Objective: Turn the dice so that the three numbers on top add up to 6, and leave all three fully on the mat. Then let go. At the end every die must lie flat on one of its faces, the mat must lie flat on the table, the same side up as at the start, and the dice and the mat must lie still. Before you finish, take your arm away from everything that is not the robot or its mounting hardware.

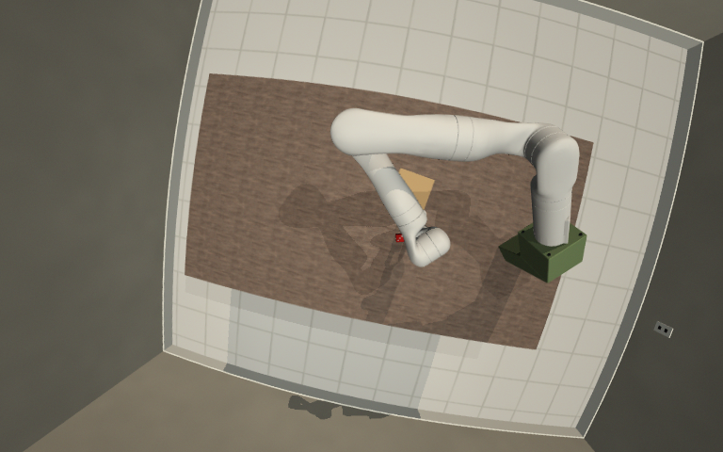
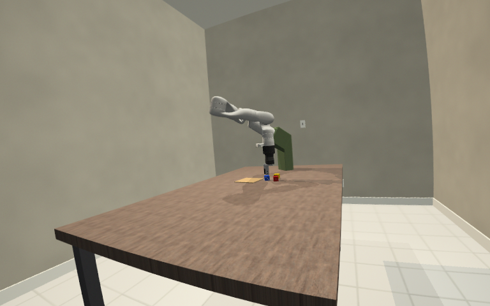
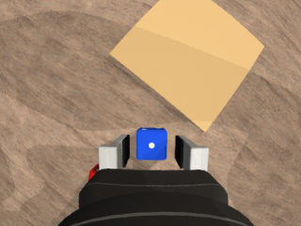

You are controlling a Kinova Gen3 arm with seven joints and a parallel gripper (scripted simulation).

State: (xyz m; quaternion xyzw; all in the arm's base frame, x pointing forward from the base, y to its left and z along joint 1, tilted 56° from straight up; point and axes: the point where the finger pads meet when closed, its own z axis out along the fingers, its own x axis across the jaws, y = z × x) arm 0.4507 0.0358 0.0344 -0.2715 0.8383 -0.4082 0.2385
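The blue die lies 4 cm below my hand. Round my hand: yellow die 5 cm behind, 6 cm to the left, 4 cm below; tan mat 1 cm behind, 12 cm to the right, 5 cm below; red die 3 cm ahead, 6 cm to the left, 4 cm below.
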